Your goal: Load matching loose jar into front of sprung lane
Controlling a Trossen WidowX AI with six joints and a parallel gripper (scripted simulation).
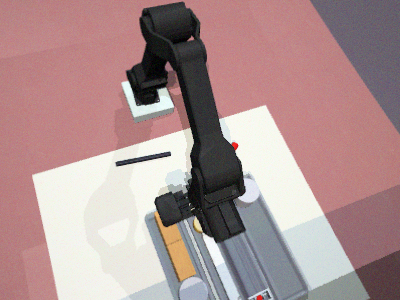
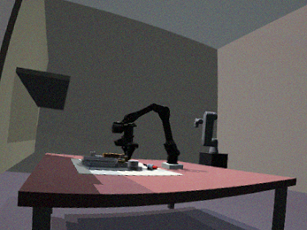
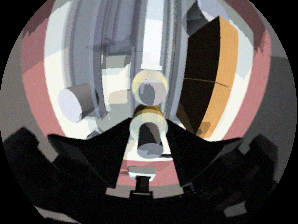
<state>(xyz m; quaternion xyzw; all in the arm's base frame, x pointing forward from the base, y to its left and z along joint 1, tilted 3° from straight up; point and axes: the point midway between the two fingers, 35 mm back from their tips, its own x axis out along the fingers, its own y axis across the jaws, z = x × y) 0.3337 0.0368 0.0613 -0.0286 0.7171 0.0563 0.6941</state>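
The grey lane rack lies 150 mm ahead of my gripper tip, 40 mm to the left of it and 30 mm below it. Round my gripper tip: red mark (220 mm ahead, 60 mm to the left, 20 mm above); then dark bar (160 mm behind, 90 mm to the right, 50 mm below).
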